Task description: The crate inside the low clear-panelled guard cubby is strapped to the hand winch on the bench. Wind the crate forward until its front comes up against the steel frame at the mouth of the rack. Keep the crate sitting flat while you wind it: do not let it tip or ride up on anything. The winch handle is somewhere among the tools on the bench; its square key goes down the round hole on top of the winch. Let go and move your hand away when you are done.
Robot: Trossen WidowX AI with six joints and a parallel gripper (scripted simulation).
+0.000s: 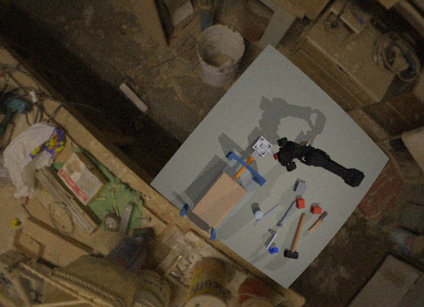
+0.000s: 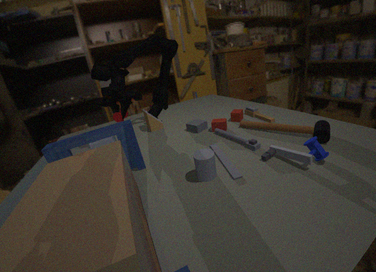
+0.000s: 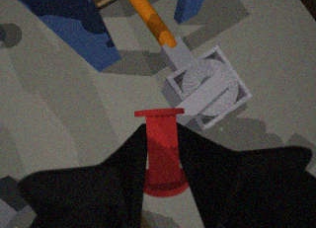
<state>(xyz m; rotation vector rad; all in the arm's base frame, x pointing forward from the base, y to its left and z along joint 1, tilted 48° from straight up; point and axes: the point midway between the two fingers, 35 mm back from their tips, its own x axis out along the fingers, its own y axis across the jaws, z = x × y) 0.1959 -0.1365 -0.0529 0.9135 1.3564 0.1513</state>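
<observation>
Right now the red-knobbed handle is 3 cm to the right of my gripper tip and 3 cm below it. From my gripper tip the other things lie so: grey winch 10 cm to the right, 10 cm below; then blue steel frame 17 cm ahead, 7 cm to the right, 3 cm below; then red knob 1 cm to the left, 1 cm behind.
</observation>
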